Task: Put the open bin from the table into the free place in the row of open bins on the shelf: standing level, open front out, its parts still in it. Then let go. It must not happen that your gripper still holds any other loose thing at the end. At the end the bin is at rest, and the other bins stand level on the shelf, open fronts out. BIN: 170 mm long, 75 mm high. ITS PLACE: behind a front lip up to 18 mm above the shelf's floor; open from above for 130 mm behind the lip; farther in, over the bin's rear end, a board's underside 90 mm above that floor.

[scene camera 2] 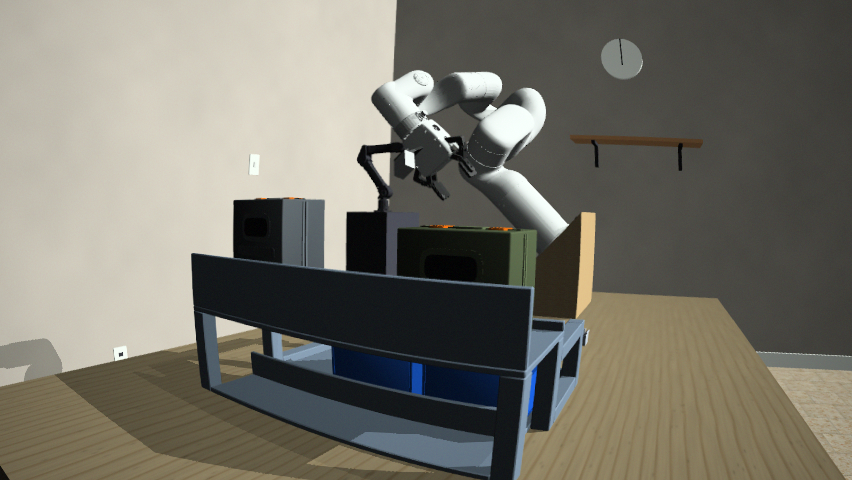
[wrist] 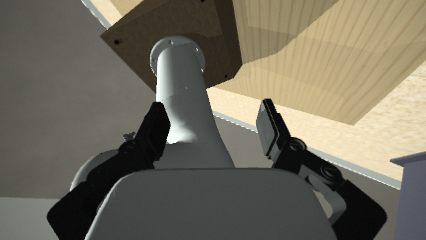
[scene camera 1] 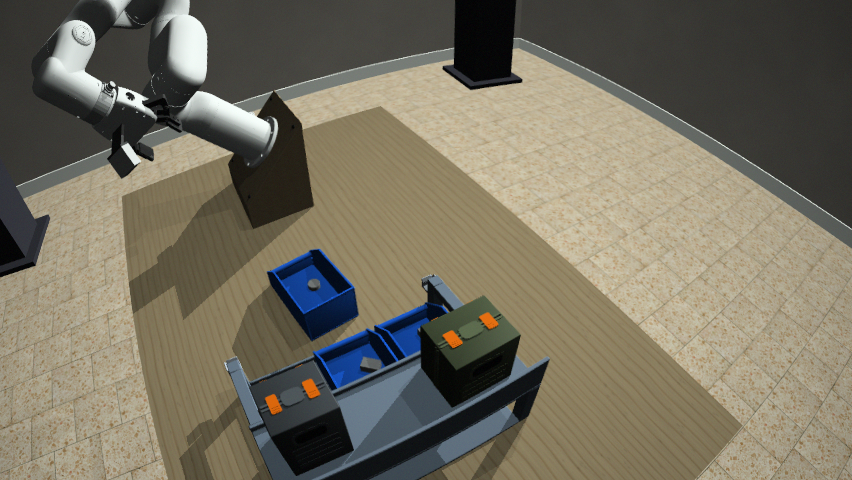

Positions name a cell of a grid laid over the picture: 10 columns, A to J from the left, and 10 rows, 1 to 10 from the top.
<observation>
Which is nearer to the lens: the dark grey case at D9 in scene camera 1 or the green case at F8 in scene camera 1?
The dark grey case.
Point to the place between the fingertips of the gripper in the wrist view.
E5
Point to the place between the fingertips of the gripper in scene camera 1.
At B3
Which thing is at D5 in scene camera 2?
A dark grey case.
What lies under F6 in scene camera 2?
A green case.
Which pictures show the dark grey case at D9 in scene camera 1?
Scene camera 2 and scene camera 1 only.
</observation>
